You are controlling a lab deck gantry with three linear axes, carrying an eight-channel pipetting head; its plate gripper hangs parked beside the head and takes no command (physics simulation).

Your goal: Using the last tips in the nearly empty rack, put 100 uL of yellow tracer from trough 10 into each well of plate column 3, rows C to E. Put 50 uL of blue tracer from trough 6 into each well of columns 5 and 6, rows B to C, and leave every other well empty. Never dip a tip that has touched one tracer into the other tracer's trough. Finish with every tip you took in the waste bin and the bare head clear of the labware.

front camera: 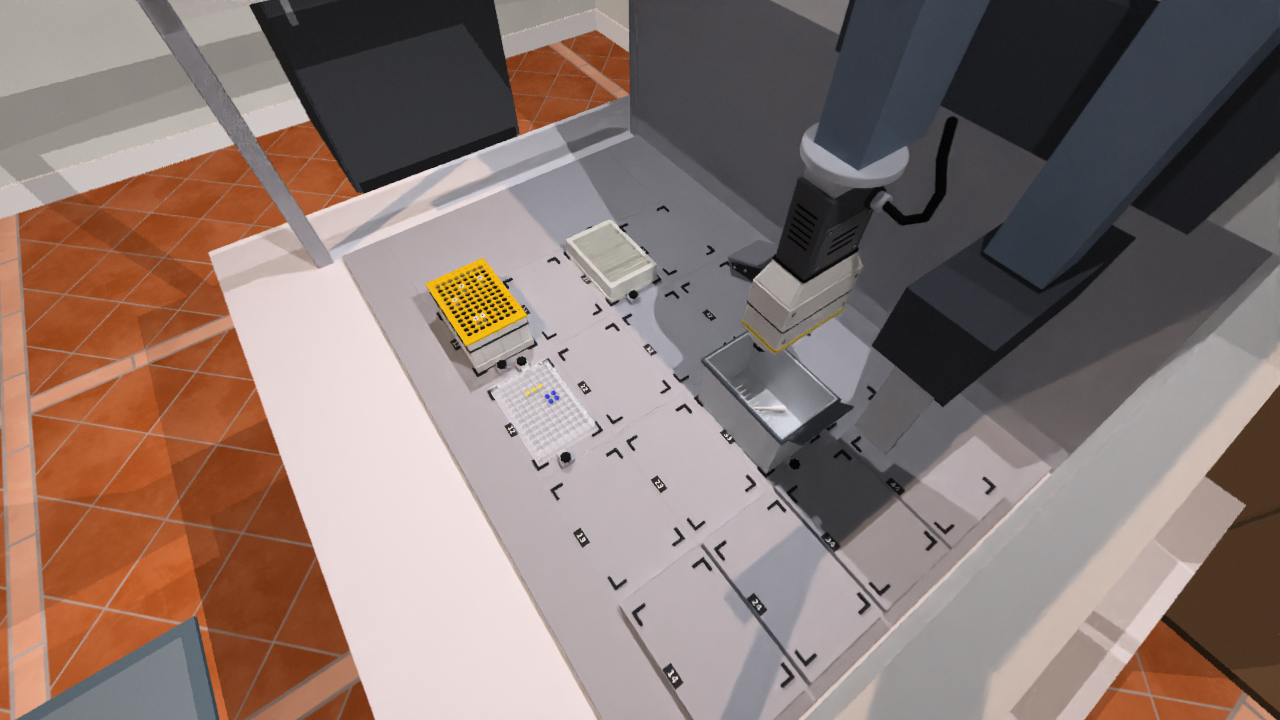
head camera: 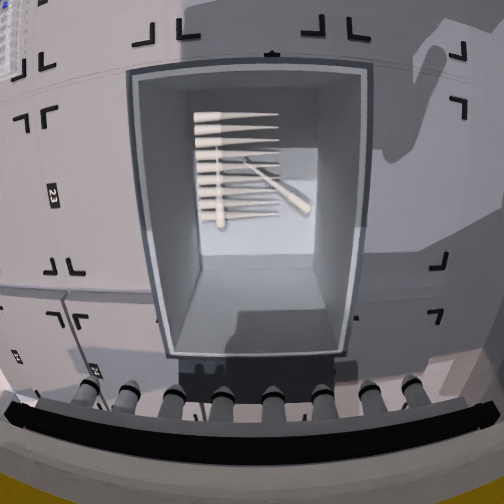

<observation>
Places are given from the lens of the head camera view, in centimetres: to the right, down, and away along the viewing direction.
waste bin lip point(head camera: 247, 379): 0, 6, 15
</observation>
